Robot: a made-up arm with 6 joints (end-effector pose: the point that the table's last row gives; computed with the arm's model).
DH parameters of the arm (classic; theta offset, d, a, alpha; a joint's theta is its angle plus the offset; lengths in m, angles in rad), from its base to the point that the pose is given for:
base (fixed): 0 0.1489 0 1.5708
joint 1: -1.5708 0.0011 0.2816 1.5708
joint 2: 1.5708 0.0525 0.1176 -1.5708
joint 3: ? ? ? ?
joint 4: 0 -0.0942 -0.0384 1.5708
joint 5: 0 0.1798 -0.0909 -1.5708
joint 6: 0 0.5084 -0.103 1.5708
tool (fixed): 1.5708 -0.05 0 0
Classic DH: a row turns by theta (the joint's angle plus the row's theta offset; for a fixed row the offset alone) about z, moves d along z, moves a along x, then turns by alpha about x.
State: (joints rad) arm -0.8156 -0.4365 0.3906 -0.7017 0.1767 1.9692
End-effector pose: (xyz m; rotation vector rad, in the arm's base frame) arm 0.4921 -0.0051 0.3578 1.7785 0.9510 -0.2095
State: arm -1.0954 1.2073 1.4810 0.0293 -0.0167 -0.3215
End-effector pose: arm -0.3569 0.7983 0.1617 -0.3183 1.4142 2.0487
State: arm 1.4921 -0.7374 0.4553 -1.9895 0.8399 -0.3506
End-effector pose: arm 0.3562 -0.2316 0.2480 -1.9646 -1.0614 -0.5654
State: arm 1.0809 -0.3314 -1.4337 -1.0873 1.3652 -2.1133
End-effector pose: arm 0.2197 -0.1544 0.3262 -2.0726 -0.1653 0.0758
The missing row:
joint 3: 0 0.6309 0.0394 -1.5708
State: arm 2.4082 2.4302 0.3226 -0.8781 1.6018 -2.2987
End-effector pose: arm 0.6500 0.0067 0.4608 -2.1717 2.0413 0.4467
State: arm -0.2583 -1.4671 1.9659 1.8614 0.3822 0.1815
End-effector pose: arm 0.1301 -0.9526 0.2143 -1.7462 -0.2491 -1.9001
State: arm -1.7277 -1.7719 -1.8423 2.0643 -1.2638 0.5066
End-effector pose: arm -0.6425 -0.1299 0.3937 0.4606 1.1689 1.4844
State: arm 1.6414 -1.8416 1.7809 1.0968 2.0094 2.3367
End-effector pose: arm 1.0260 -1.0220 0.3220 2.7019 -0.9582 -0.5400
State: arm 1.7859 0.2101 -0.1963 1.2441 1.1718 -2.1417
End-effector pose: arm -0.8595 0.1105 0.0191 -0.7393 -2.6790 -1.3430
